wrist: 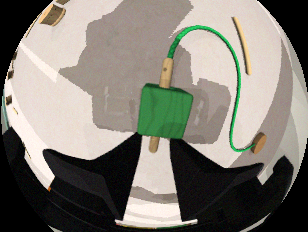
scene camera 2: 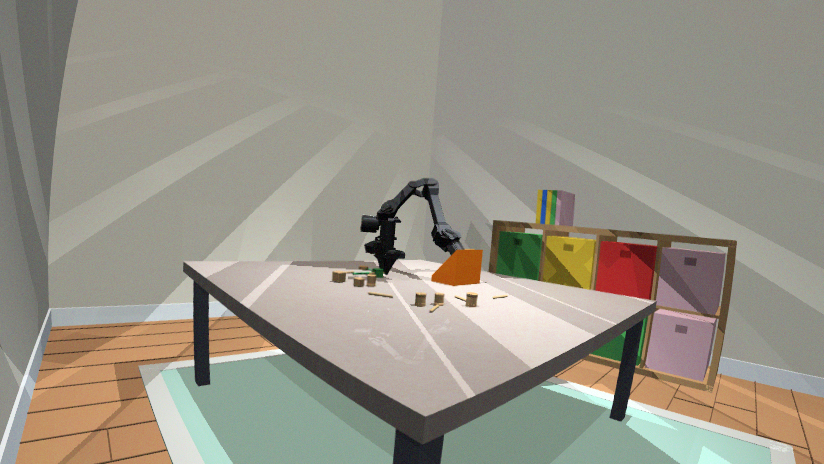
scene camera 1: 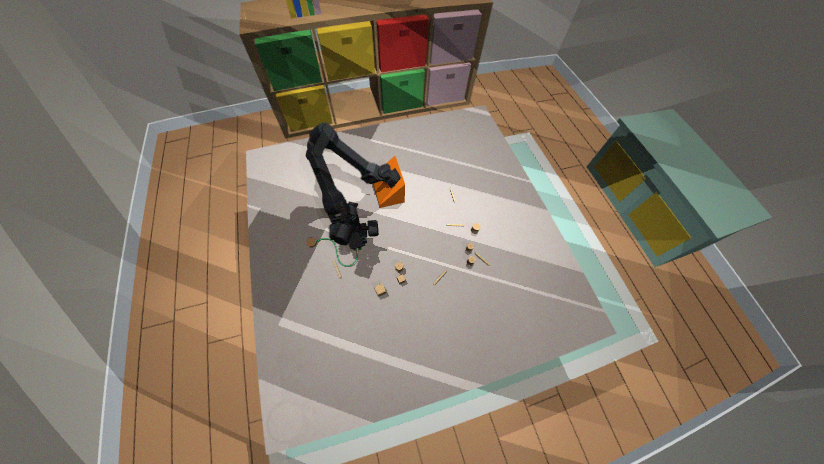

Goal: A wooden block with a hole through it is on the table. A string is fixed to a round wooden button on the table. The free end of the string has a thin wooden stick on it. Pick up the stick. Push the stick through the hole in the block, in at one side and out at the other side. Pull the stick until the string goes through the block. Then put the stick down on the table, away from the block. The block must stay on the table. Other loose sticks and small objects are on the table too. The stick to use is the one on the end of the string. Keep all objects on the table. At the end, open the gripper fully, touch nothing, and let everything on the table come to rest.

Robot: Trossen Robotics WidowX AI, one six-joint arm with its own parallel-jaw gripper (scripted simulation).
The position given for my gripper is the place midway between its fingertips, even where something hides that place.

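I can see my gripper (scene camera 2: pixel 384 274), and the wrist view has the gripper too (wrist: pixel 156 137). A green block (wrist: pixel 163 112) is there for me to see as well.
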